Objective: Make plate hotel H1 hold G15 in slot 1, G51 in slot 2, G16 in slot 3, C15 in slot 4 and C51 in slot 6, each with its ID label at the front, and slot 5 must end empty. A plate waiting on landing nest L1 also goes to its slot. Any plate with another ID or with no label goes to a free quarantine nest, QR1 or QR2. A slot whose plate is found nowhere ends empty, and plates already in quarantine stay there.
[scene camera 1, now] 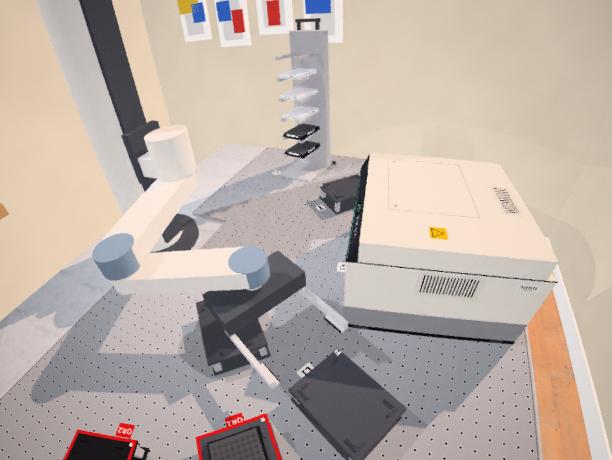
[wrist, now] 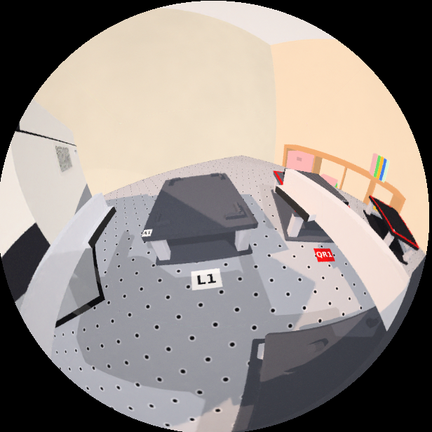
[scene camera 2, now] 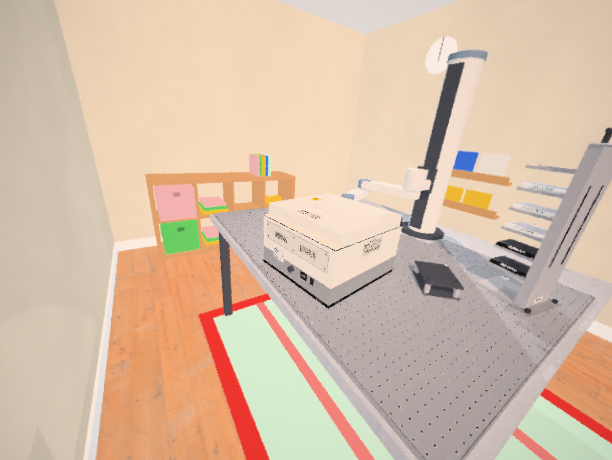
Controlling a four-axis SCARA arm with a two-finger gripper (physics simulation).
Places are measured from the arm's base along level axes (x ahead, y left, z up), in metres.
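Pixels of known places: gripper, fingertip midpoint: (scene camera 1: 312, 354); arm's base, link origin: (scene camera 1: 161, 240) (scene camera 2: 420, 231).
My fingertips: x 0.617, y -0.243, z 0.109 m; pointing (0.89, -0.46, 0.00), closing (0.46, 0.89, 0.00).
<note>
For each thing: its top centre in the pictures, then the offset to it from my fingertips. "spot": a spot on its surface instead.
- landing nest L1, top centre: (scene camera 1: 346, 398) dx +0.075, dy -0.039, dz -0.040 m
- Nest QR1, surface spot: (scene camera 1: 199, 442) spot: dx -0.120, dy -0.195, dz -0.046 m
- dark plate with wells, surface spot: (scene camera 1: 237, 450) spot: dx -0.053, dy -0.181, dz -0.032 m
- Nest QR2, surface spot: (scene camera 1: 68, 452) spot: dx -0.318, dy -0.316, dz -0.046 m
- large white instrument, top centre: (scene camera 1: 446, 194) (scene camera 2: 334, 208) dx +0.172, dy +0.344, dz +0.149 m
My gripper (scene camera 1: 310, 356) (wrist: 191, 186) is open and empty, its fingers spread in front of landing nest L1 (scene camera 1: 347, 405) (wrist: 200, 205), whose dark top bears no plate. Hotel H1 (scene camera 1: 320, 100) (scene camera 2: 565, 225) stands at the back in scene camera 1. Its top shelf (scene camera 1: 297, 56) (scene camera 2: 550, 167) looks empty. Three pale plates sit on the levels below it, and two black plates (scene camera 1: 301, 131) (scene camera 1: 302, 149) on the lowest levels. Their ID labels are too small to read. Nest QR1 (scene camera 1: 199, 442) holds a dark plate with wells (scene camera 1: 237, 450). Nest QR2 (scene camera 1: 68, 452) (wrist: 392, 220) has a black top; I cannot tell whether it holds a plate.
A large white instrument (scene camera 1: 440, 200) (scene camera 2: 330, 220) (wrist: 45, 155) stands beside the gripper. A dark bare nest (scene camera 1: 235, 345) (wrist: 325, 380) lies under the gripper body. Another dark bare nest (scene camera 1: 345, 190) (scene camera 2: 437, 275) stands between the instrument and the hotel.
</note>
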